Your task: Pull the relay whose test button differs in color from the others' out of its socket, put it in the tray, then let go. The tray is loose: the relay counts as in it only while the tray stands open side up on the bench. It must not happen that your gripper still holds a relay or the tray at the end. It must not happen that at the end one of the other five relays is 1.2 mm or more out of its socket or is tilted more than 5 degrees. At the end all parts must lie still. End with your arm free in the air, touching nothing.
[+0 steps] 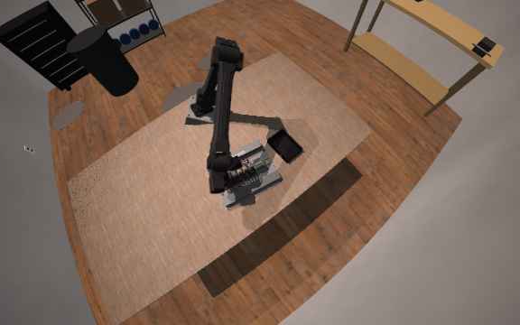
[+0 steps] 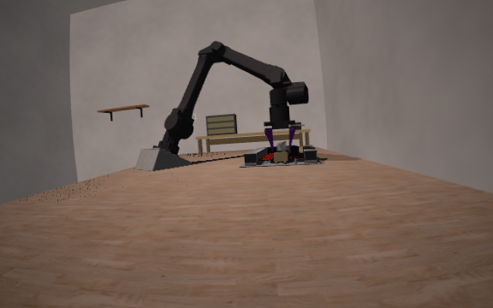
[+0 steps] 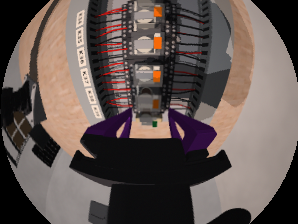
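Now: the relay right at my hand. Round my hand: grey panel 10 mm ahead, 100 mm to the left, 50 mm below; black tray 10 mm ahead, 370 mm to the left, 30 mm below.
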